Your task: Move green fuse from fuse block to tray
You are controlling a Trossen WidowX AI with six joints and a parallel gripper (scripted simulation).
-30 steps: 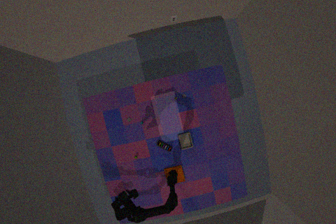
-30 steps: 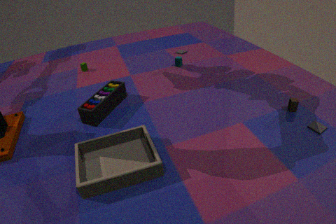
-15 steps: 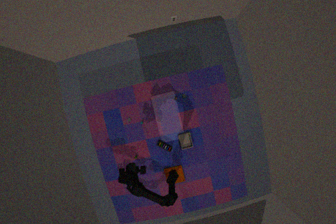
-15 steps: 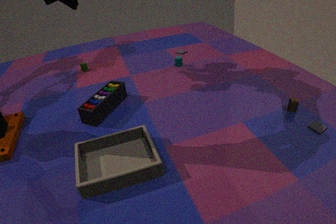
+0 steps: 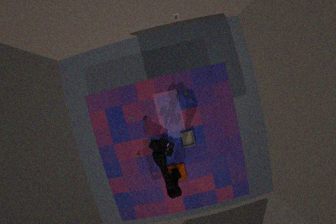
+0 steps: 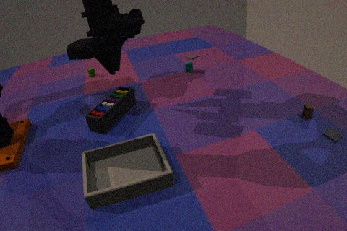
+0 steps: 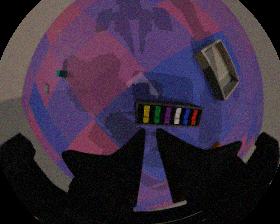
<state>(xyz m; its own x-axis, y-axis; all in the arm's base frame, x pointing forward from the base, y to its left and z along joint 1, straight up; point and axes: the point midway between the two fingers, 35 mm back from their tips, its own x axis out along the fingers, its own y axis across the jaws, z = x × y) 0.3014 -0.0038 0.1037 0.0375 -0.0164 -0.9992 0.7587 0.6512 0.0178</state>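
My gripper tip is 10 mm past the green fuse, 10 mm to the left of it and 60 mm above it. The rest, counted from my gripper tip: teal cube 230 mm ahead, 70 mm to the left, 70 mm below; brown cube 310 mm ahead, 290 mm to the right, 70 mm below; grey tray 60 mm behind, 220 mm to the right, 90 mm below.
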